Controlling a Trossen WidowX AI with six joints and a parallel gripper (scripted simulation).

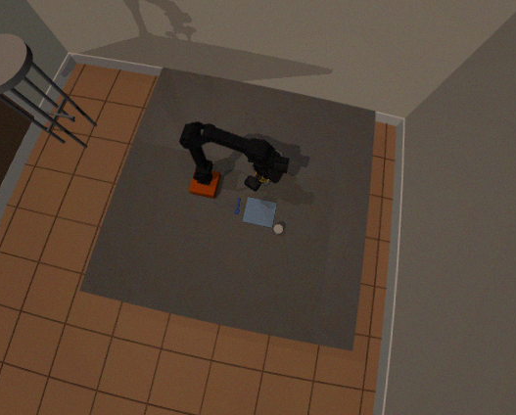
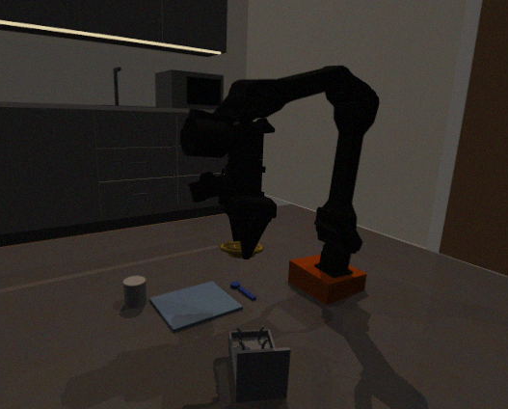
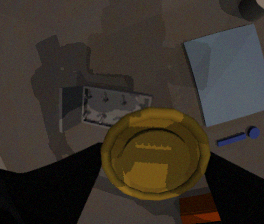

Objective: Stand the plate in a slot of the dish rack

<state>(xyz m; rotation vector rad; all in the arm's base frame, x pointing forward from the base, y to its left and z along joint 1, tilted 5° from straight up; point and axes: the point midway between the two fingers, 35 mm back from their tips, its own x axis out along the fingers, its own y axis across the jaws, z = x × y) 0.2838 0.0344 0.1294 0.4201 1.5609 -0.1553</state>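
My gripper tip is 2 cm short of the grey dish rack, 8 cm to the right of it and 14 cm above it. Also, from my gripper tip: blue spoon 9 cm behind, 14 cm to the right, 16 cm below; then pale cup 13 cm ahead, 20 cm to the right, 13 cm below; then yellow plate 1 cm above.
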